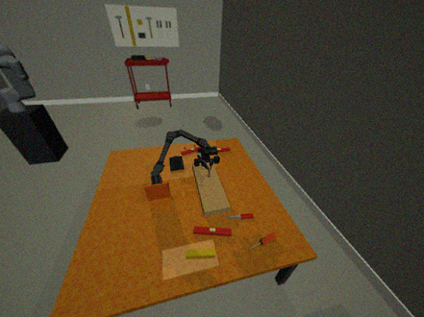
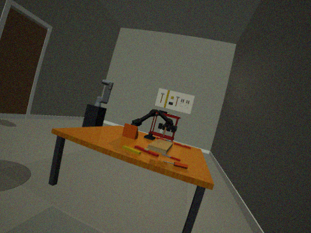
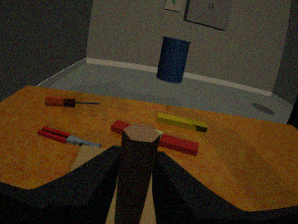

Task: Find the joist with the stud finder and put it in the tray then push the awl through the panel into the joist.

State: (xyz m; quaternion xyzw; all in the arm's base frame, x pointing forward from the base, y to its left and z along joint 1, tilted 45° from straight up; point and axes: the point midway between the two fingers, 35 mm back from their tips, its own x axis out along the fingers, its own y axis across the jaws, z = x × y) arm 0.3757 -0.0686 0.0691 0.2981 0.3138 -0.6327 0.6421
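The awl lies 60 mm below my gripper tip. The rest, counted from my gripper tip: small grey block (30 mm ahead, 400 mm to the left, 180 mm below); yellow bar (150 mm behind, 460 mm to the right, 190 mm below); stud finder (220 mm behind, 370 mm to the left, 150 mm below).
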